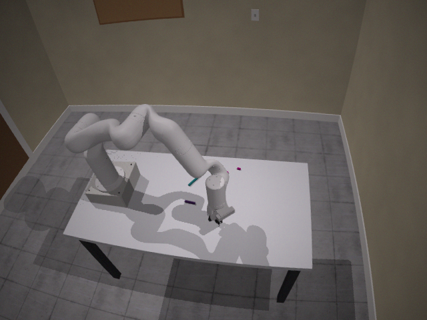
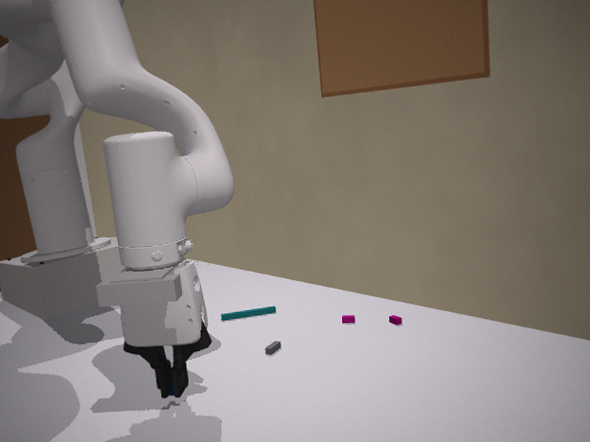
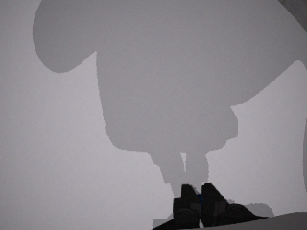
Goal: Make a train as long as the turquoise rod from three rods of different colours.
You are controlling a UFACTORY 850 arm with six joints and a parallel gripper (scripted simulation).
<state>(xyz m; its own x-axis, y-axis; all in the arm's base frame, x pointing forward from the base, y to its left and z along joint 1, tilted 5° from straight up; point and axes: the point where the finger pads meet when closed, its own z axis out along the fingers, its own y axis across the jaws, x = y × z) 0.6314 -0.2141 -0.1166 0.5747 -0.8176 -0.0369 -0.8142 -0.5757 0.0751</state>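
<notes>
My hand is 2 cm above the blue rod. The rest, counted from my hand: purple rod 17 cm behind, 13 cm to the left, 3 cm below; turquoise rod 15 cm behind, 29 cm to the left, 3 cm below; grey rod 19 cm to the left, 3 cm below.
</notes>
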